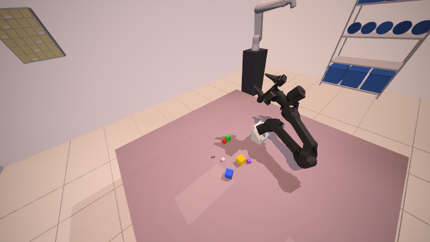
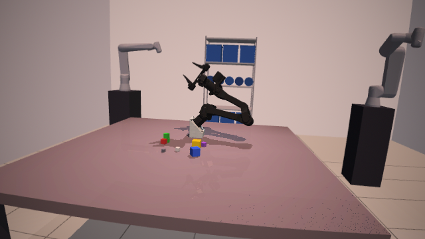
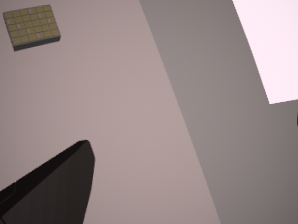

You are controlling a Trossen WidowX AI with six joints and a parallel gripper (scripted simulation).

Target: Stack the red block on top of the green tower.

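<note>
Now: the red block 400 mm below my gripper tip, 220 mm ahead of it and 60 mm to the right of it. Round my gripper tip: small white block 400 mm below, 310 mm ahead, 50 mm to the left; small purple block 400 mm below, 200 mm ahead, 160 mm to the left; yellow block 390 mm below, 240 mm ahead, 130 mm to the left.
</note>
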